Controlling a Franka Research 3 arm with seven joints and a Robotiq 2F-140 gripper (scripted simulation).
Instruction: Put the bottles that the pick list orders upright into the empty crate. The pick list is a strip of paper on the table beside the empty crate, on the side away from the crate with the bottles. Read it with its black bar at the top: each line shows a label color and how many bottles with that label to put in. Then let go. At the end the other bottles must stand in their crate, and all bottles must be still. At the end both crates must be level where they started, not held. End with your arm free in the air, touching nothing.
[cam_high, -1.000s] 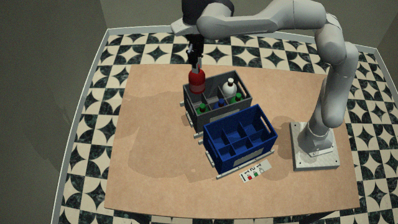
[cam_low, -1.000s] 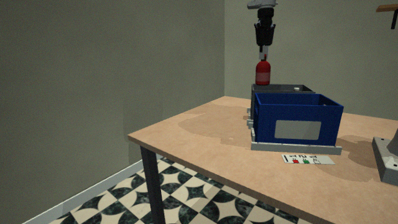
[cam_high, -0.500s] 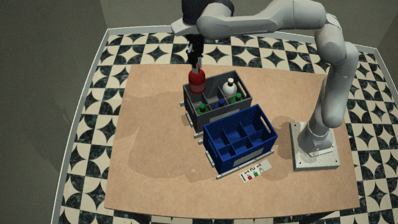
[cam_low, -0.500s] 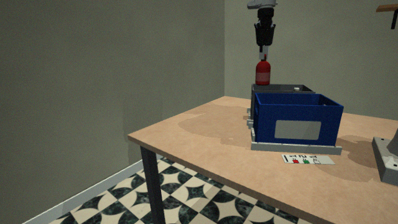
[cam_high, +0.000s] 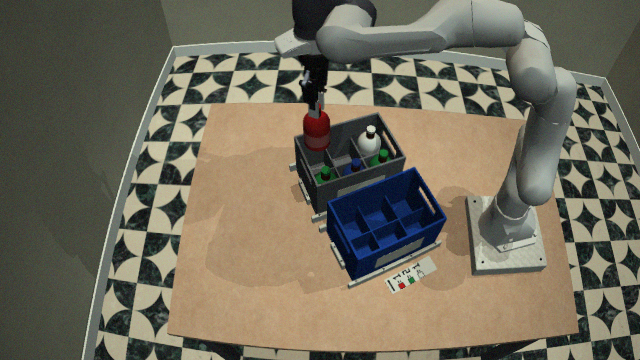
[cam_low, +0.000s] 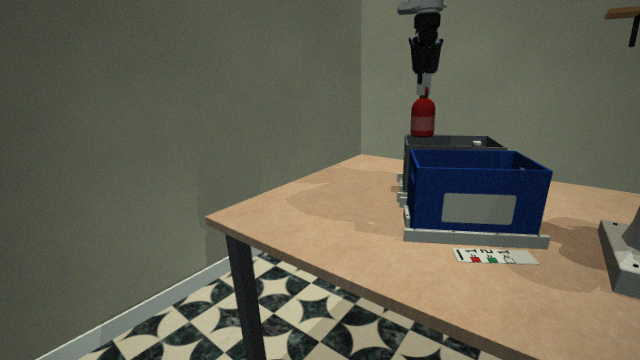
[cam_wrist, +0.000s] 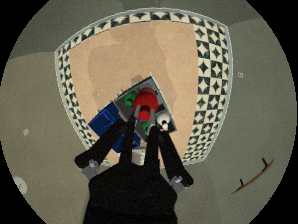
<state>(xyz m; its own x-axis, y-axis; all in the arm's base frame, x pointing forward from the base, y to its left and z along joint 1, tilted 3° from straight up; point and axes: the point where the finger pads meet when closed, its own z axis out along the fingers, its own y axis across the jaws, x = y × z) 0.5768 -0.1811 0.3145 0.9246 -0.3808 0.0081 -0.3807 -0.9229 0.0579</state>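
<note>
Right now my hand is 80 mm above the red bottle. Round my hand: white bottle 260 mm below, 160 mm behind, 70 mm to the right; then grey crate 260 mm below, 90 mm behind, 10 mm to the left; then blue bottle 260 mm below, 110 mm behind, 50 mm to the left.
</note>
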